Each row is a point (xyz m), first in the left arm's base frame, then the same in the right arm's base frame.
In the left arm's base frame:
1: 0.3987 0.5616 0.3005
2: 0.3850 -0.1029 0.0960
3: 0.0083 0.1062 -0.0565
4: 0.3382 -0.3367 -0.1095
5: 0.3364 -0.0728 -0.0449
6: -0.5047 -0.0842 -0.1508
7: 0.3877 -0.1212 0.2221
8: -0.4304 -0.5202 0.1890
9: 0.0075 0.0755 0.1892
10: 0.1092 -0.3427 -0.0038
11: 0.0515 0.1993 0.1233
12: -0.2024 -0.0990 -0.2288
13: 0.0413 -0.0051 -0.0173
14: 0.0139 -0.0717 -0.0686
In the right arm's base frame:
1: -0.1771 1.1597 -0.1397
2: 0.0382 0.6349 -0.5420
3: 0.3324 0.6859 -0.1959
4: 0.1534 0.3473 -0.5973
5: 0.0747 0.5432 -0.4263
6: 0.8787 0.5925 -0.1616
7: 0.0417 0.7286 -0.6283
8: 0.9425 0.6249 -0.7148
9: 0.3435 0.8721 -0.3588
10: 0.3737 0.4701 -0.6036
11: 0.2635 0.8771 -0.2356
12: 0.5950 0.4688 -0.2060
13: 0.3351 0.6526 -0.3138
14: 0.3814 0.5790 -0.3301

